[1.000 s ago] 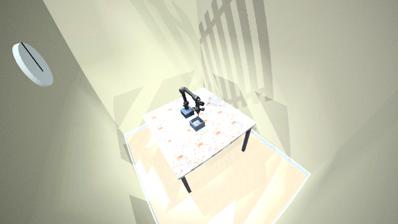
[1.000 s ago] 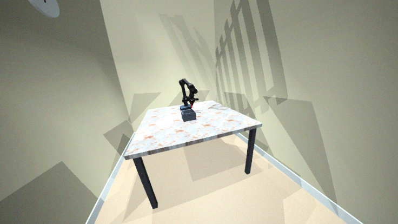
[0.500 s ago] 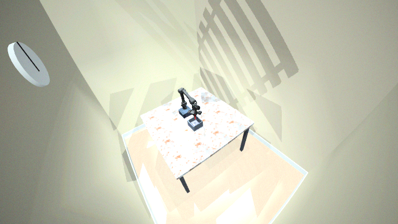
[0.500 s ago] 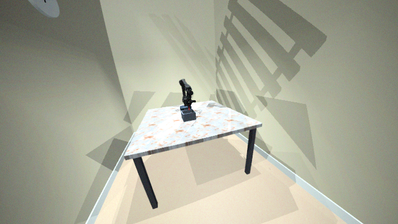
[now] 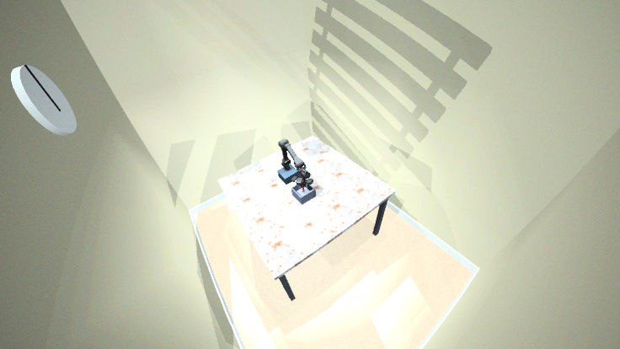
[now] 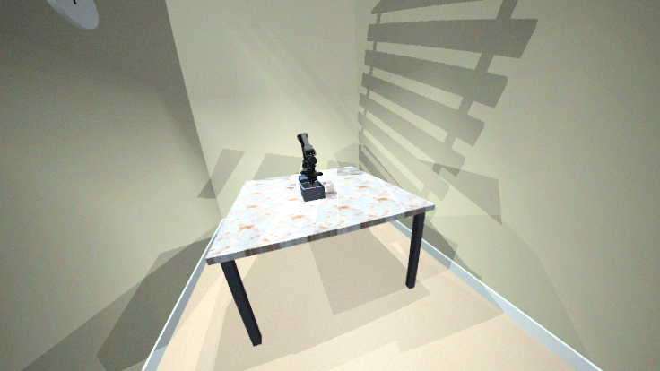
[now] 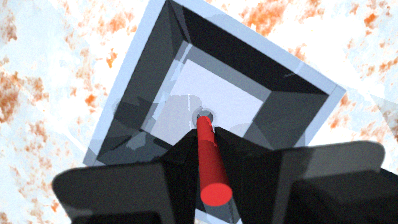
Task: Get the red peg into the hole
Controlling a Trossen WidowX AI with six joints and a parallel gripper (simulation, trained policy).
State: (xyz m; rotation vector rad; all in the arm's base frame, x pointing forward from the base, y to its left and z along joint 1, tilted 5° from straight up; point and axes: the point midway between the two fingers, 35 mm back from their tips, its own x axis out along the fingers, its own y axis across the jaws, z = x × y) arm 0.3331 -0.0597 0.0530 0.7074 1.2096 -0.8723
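My gripper tip is right at the red peg. Also, from my gripper tip: plate: 50 mm below; box: 70 mm below.
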